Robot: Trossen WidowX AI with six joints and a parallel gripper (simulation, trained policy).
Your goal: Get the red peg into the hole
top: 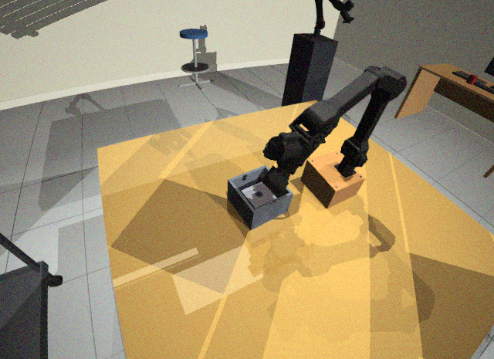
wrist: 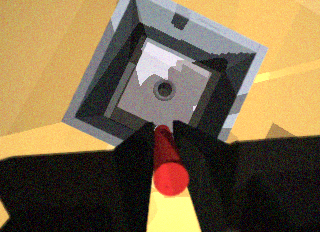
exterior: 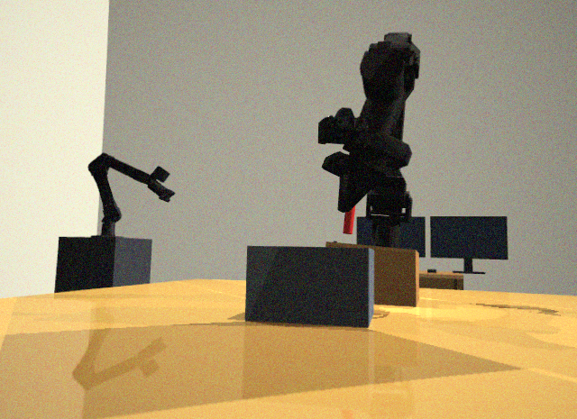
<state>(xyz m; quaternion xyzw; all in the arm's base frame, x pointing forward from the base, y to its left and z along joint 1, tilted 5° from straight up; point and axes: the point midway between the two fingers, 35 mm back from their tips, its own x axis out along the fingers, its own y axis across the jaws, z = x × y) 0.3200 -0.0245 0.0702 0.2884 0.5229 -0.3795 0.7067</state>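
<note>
My gripper tip is 10 mm to the right of the red peg, 10 mm below it and 10 mm past it. Round my gripper tip: grey box: 130 mm below, 40 mm to the right, 10 mm ahead; plate: 110 mm below, 40 mm to the right, 10 mm ahead.
</note>
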